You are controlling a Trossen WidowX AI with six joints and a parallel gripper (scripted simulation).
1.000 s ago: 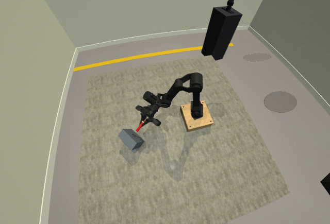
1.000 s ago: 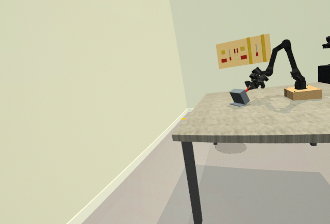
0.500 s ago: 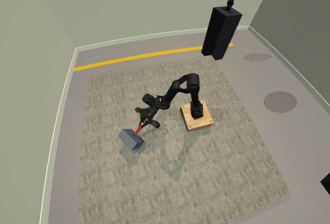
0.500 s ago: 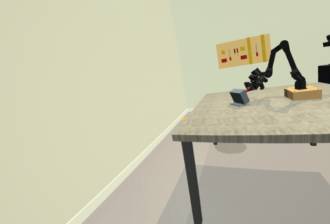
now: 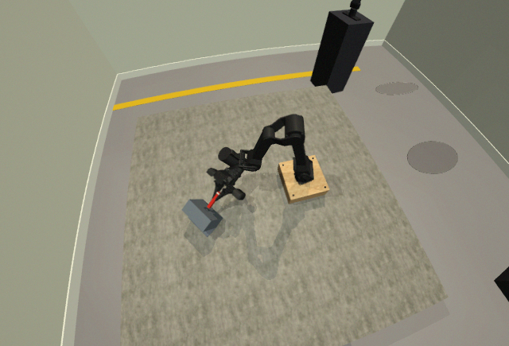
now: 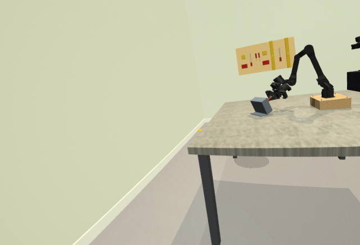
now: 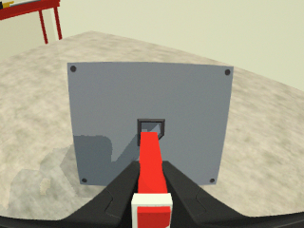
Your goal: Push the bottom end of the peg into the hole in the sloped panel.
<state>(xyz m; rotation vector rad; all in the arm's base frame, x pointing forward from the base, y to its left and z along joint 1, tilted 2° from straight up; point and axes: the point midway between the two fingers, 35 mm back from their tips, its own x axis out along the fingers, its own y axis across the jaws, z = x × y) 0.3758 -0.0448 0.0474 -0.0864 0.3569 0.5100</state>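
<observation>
The red peg is 1 cm to the right of my gripper tip, 1 cm behind it and 1 cm above it. Also, from my gripper tip: grey sloped panel (6 cm ahead, 3 cm to the left, 3 cm below).
</observation>
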